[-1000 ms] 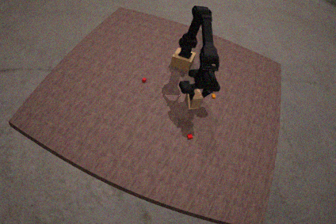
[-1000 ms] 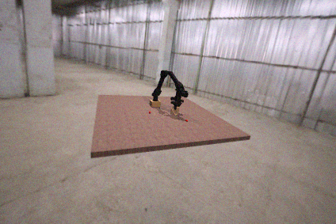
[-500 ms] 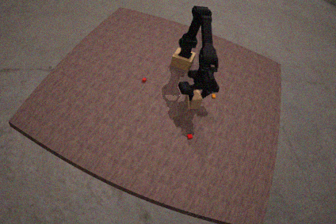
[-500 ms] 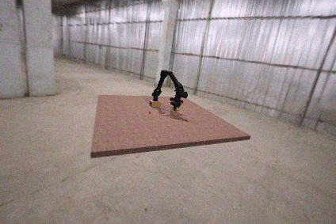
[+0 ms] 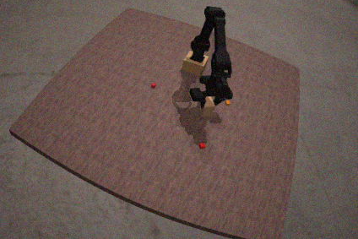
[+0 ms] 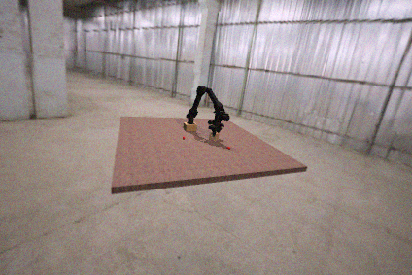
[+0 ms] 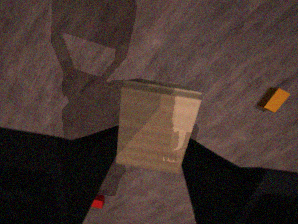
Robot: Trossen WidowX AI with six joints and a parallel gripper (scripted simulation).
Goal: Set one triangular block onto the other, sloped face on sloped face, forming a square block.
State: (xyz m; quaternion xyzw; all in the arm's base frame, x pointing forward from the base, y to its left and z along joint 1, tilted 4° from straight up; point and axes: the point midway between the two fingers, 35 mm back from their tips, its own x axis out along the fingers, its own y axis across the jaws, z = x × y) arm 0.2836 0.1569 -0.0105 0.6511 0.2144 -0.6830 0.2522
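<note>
Right now the tan triangular block is 1 cm above my gripper tip. Also, from my gripper tip: orange cube 12 cm behind, 8 cm to the left, 4 cm below; small red piece 28 cm to the right, 3 cm below, 3 cm behind.
</note>
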